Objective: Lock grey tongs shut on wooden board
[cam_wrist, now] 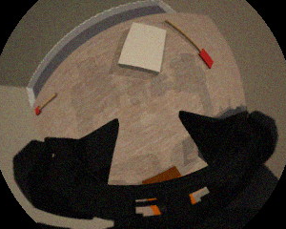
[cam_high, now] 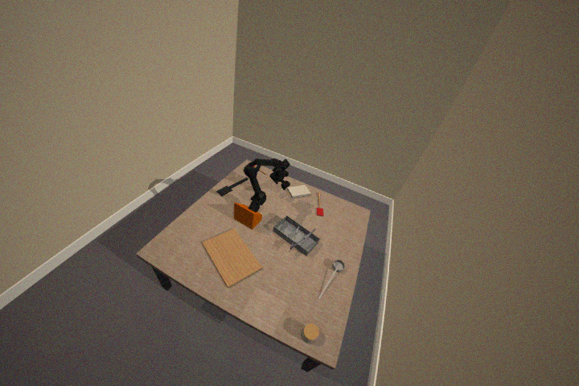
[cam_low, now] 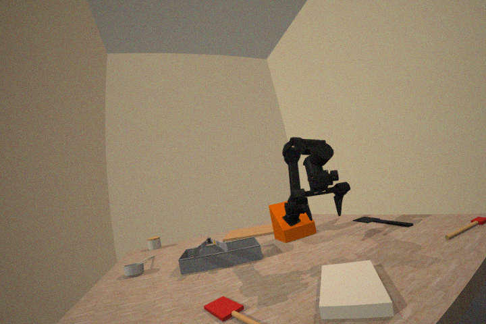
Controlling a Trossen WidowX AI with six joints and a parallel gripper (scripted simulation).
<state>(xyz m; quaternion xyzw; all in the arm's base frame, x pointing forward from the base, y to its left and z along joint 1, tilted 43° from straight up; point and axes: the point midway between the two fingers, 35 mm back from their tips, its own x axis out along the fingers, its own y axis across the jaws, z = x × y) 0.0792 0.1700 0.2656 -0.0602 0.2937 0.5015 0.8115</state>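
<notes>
My gripper tip is 32 cm to the left of the grey roasting tin, 26 cm short of it and 10 cm above it. The rest, counted from my gripper tip: black spatula: 40 cm behind, 12 cm below, 8 cm to the right; then white block: 16 cm to the left, 13 cm ahead, 11 cm below; then red-headed tool: 35 cm ahead, 12 cm below, 8 cm to the left.
</notes>
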